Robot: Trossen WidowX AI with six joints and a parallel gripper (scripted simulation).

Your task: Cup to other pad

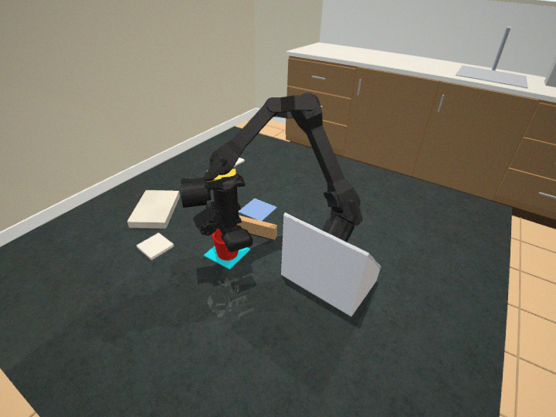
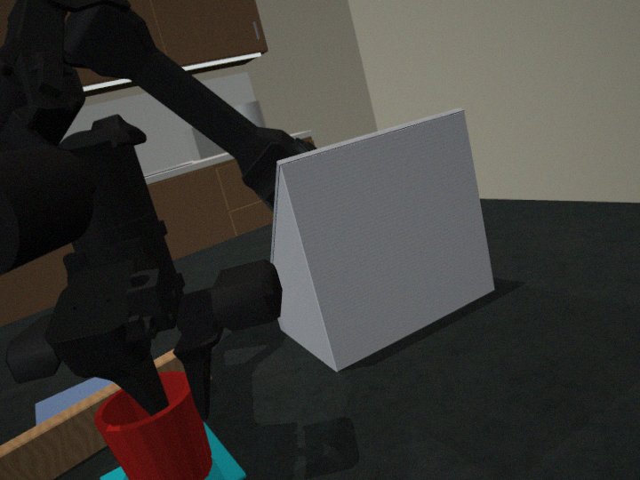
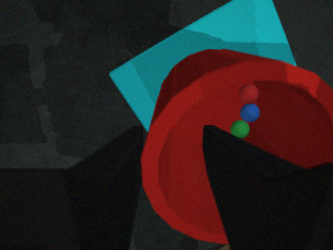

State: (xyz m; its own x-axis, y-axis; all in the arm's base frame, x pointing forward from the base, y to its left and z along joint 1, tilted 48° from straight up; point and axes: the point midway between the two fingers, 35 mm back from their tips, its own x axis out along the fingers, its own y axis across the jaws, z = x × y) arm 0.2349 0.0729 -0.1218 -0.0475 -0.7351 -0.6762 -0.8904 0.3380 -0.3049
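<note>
My gripper tip is 20 mm short of the red cup, 10 mm to the left of it and 10 mm above it. The rest, counted from my gripper tip: green marble: 30 mm ahead, 30 mm to the right, 30 mm below; blue marble: 40 mm ahead, 20 mm to the right, 30 mm below; cyan pad: 30 mm ahead, 20 mm to the right, 60 mm below.
</note>
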